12 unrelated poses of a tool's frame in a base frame.
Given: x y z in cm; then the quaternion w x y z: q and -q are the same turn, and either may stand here.
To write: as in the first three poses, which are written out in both.
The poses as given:
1: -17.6 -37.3 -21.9 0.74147 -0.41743 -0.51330 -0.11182
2: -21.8 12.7 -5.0 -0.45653 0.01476 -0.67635 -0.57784
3: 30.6 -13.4 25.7 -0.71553 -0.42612 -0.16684 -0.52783
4: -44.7 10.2 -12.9 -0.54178 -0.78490 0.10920 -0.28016
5: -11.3 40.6 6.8 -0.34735 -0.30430 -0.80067 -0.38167
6: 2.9 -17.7 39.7 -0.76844 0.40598 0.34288 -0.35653
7: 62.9 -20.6 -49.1 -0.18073 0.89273 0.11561 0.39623
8: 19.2 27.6 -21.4 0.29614 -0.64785 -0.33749 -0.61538
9: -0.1 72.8 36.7 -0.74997 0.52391 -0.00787 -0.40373
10: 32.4 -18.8 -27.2 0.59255 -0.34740 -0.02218 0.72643
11: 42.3 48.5 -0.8 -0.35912 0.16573 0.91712 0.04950
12: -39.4 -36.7 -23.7 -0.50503 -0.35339 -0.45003 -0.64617
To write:
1: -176 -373 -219 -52.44 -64.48 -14.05
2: -218 127 -50 -2.08 95.54 81.62
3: 306 -134 257 54.06 21.17 66.96
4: -447 102 -129 106.82 -14.86 38.13
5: -113 406 68 45.22 118.98 56.72
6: 29 -177 397 -50.48 -42.64 44.33
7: 629 -206 -491 -144.48 -18.71 -64.13
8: 192 276 -214 -98.72 -51.43 -93.77
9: -1 728 367 -65.60 0.99 50.55
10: 324 -188 -272 -46.29 -2.96 96.78
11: 423 485 -8 -24.49 -135.52 -7.31
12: -394 -367 -237 48.86 62.22 89.34
